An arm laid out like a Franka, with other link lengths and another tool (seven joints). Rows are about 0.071 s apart.
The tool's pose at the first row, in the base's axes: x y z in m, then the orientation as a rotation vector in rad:
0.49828, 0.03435, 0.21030, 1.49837, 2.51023, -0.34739
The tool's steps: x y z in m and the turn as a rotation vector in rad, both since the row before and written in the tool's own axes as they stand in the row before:
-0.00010, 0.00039, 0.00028, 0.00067, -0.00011, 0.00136
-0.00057, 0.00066, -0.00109, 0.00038, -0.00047, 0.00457
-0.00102, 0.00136, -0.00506, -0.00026, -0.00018, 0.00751
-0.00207, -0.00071, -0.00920, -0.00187, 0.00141, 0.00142
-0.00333, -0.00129, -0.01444, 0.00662, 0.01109, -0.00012
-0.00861, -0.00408, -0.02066, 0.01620, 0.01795, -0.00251
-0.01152, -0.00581, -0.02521, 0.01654, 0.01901, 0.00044
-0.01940, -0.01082, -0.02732, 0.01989, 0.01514, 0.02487
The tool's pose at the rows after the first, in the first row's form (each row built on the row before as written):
0.49868, 0.03436, 0.21002, 1.50019, 2.50914, -0.34812
0.49948, 0.03451, 0.21116, 1.50557, 2.50503, -0.34821
0.50091, 0.03579, 0.21614, 1.51438, 2.49853, -0.34680
0.50078, 0.03649, 0.22557, 1.51615, 2.49803, -0.34319
0.50044, 0.03741, 0.24041, 1.52453, 2.50791, -0.34435
0.49994, 0.03433, 0.26295, 1.53733, 2.52697, -0.35377
0.49965, 0.02911, 0.29078, 1.55444, 2.54432, -0.36261
0.49911, 0.01527, 0.32315, 1.60027, 2.53783, -0.37577

